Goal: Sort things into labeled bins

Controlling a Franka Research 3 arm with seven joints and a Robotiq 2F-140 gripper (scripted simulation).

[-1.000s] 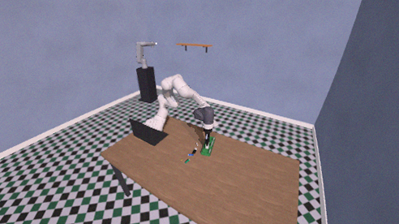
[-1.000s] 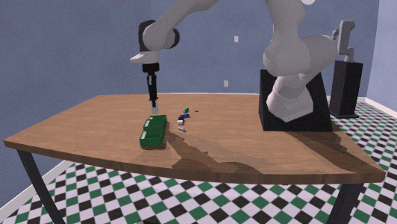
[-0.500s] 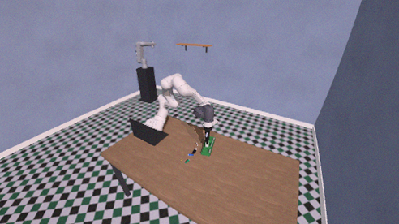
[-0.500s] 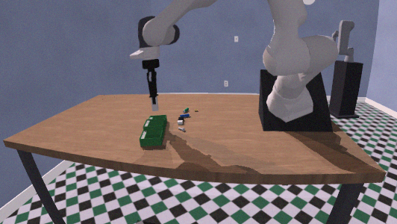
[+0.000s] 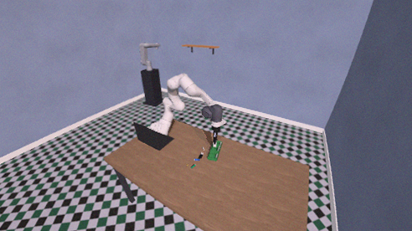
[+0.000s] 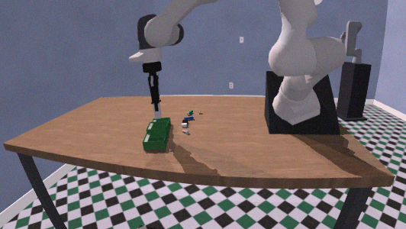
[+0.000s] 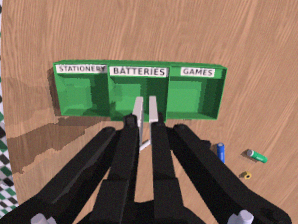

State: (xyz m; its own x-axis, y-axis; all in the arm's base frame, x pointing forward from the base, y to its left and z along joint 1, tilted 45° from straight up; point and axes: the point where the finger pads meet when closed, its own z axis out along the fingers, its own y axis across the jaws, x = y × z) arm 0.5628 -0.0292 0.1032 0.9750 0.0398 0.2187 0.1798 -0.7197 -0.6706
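My gripper is now 10 mm to the right of the joined green bins and 80 mm above it. The rest, counted from my hand: grey piece (120 mm behind, 100 mm below); then black-and-white block (100 mm behind, 90 mm to the right, 100 mm below); then blue cylinder (110 mm behind, 160 mm to the right, 100 mm below).
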